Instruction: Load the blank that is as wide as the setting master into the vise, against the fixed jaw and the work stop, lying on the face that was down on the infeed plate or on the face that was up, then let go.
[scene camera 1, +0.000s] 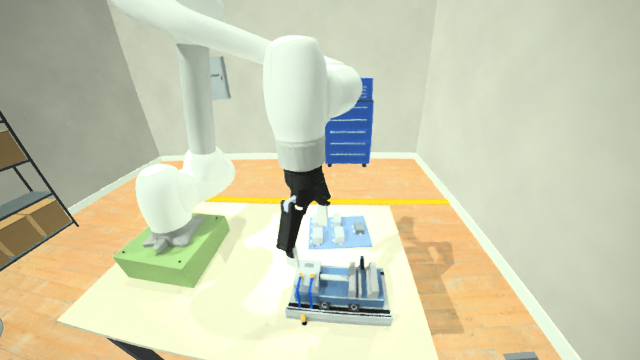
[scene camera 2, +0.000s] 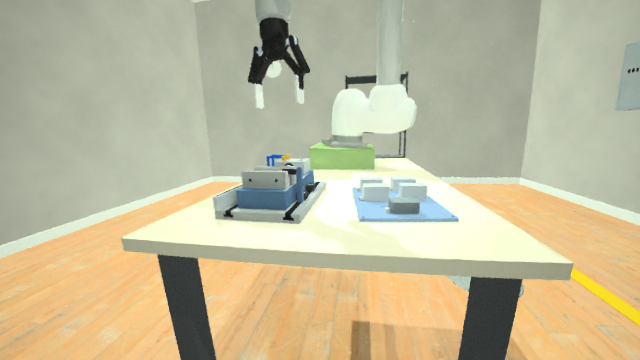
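Where they show: gripper, fingertip midpoint: (scene camera 1: 309, 242) (scene camera 2: 278, 105); arm's base at its link origin: (scene camera 1: 176, 231) (scene camera 2: 346, 145).
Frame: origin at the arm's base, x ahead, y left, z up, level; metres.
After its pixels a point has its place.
Note:
My gripper (scene camera 1: 307, 237) @[x 0.541, y -0.251, z 0.151 m] (scene camera 2: 280, 100) @[x 0.541, y -0.251, z 0.151 m] is open and empty, fingers pointing down, well above the table and the vise's hose end. The vise (scene camera 1: 335, 289) @[x 0.602, y -0.266, z -0.040 m] (scene camera 2: 265, 200) @[x 0.748, y -0.256, z -0.060 m] has a blue body, grey jaw plates (scene camera 1: 372, 281) @[x 0.707, y -0.277, z -0.004 m] (scene camera 2: 265, 179) @[x 0.727, y -0.257, z -0.020 m] and a dark upright stop (scene camera 1: 362, 265) @[x 0.693, y -0.218, z -0.005 m] (scene camera 2: 300, 184) @[x 0.707, y -0.185, z -0.038 m]. No blank shows in it. The blue infeed plate (scene camera 1: 353, 244) @[x 0.708, y -0.049, z -0.092 m] (scene camera 2: 435, 215) @[x 0.780, y 0.085, z -0.092 m] bears a dark grey block (scene camera 1: 359, 227) @[x 0.748, y 0.019, z -0.067 m] (scene camera 2: 404, 205) @[x 0.767, y 0.026, z -0.073 m], apparently the setting master, and several light blanks (scene camera 1: 339, 234) @[x 0.655, y -0.022, z -0.056 m] (scene camera 2: 412, 191) @[x 0.677, y 0.079, z -0.070 m]. A finger partly hides one rear blank in scene camera 1. Which blank matches the master's width, I cannot tell.
Blue hoses (scene camera 1: 311, 290) @[x 0.532, y -0.269, z -0.027 m] rise beside the grey block (scene camera 1: 309, 270) @[x 0.530, y -0.216, z -0.004 m] at the vise's end. The green robot base (scene camera 1: 155, 265) @[x 0.014, y -0.171, z 0.004 m] (scene camera 2: 342, 157) @[x 0.145, y -0.037, z -0.044 m] stands on the table (scene camera 1: 240, 305) @[x 0.303, y -0.259, z -0.100 m] (scene camera 2: 345, 245) @[x 0.874, y -0.104, z -0.100 m]. A blue tool cabinet (scene camera 1: 348, 135) stands beyond the table, and a shelf rack at the left.

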